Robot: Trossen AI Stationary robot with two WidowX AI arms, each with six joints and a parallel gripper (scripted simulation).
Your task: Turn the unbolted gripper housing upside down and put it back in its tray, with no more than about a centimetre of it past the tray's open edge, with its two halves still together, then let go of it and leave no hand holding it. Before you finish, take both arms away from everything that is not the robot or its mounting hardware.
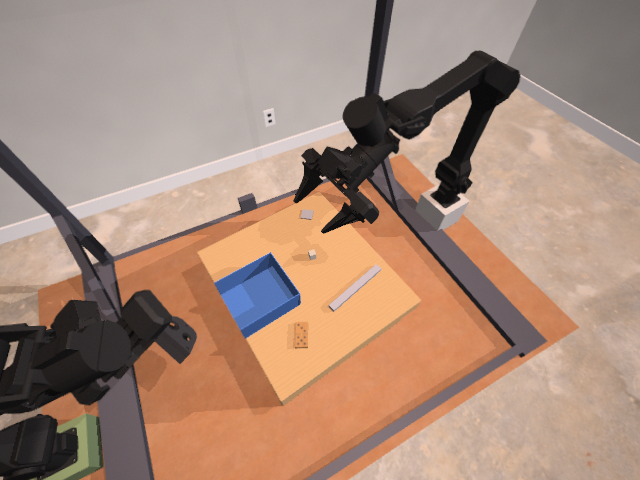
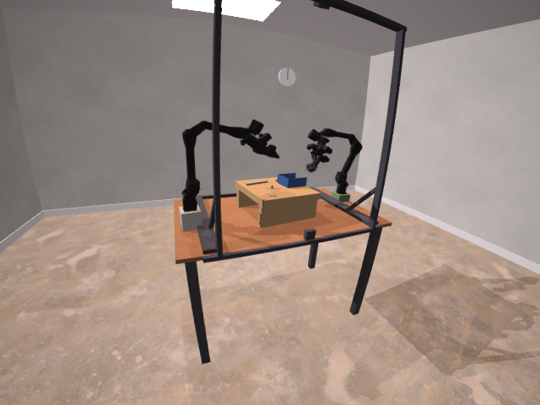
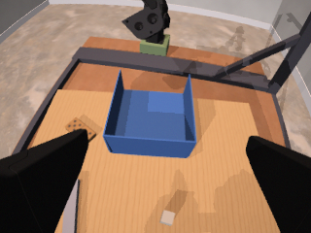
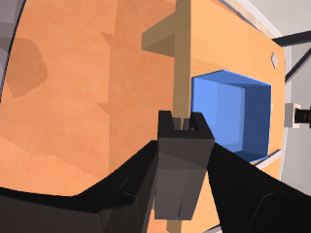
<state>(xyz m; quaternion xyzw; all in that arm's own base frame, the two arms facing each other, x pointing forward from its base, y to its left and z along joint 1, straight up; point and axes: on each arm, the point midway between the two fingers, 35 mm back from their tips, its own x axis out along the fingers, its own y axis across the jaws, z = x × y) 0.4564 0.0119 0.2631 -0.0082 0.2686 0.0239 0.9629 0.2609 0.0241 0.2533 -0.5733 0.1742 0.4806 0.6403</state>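
My right gripper is now 30 mm to the right of the gripper housing and 50 mm above it. Also, from my right hand: wooden platform 20 mm behind, 310 mm to the left, 210 mm below; blue tray 10 mm behind, 230 mm to the left, 130 mm below; small cube 40 mm behind, 360 mm to the left, 140 mm below.
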